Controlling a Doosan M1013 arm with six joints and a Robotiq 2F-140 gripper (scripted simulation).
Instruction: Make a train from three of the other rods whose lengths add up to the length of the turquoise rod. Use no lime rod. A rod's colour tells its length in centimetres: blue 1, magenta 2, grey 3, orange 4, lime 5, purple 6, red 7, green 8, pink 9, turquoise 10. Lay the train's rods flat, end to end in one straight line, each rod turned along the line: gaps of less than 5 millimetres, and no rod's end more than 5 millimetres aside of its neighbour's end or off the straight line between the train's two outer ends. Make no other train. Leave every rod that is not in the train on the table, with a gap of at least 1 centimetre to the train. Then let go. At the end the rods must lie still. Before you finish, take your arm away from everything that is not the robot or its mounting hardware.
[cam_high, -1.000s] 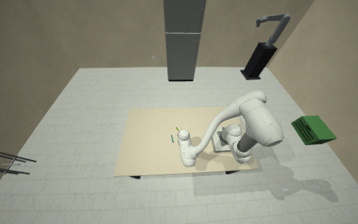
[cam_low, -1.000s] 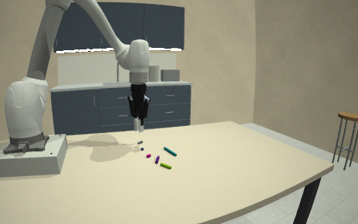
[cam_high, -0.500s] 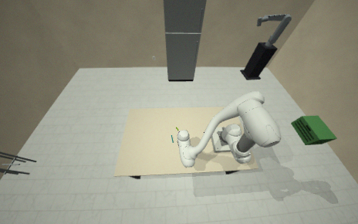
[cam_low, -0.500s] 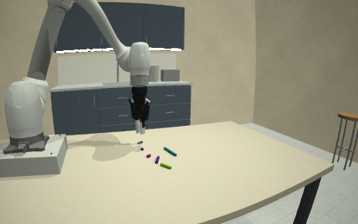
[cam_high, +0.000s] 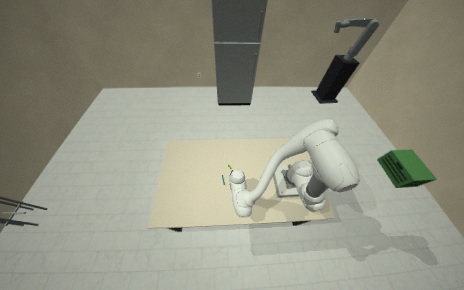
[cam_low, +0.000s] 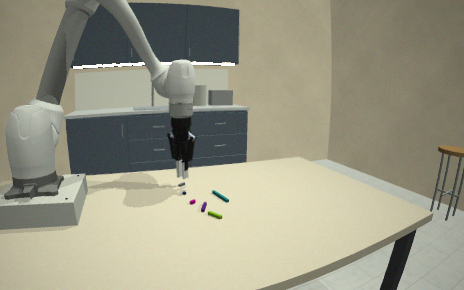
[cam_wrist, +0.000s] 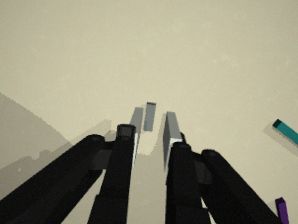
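Now: hand 6 cm above the grey rod. Also, from my hand: turquoise rod: 16 cm to the right, 8 cm ahead, 6 cm below; then small blue rod: 9 cm to the right, 6 cm below, 2 cm behind; then magenta rod: 18 cm to the right, 6 cm below, 2 cm behind.
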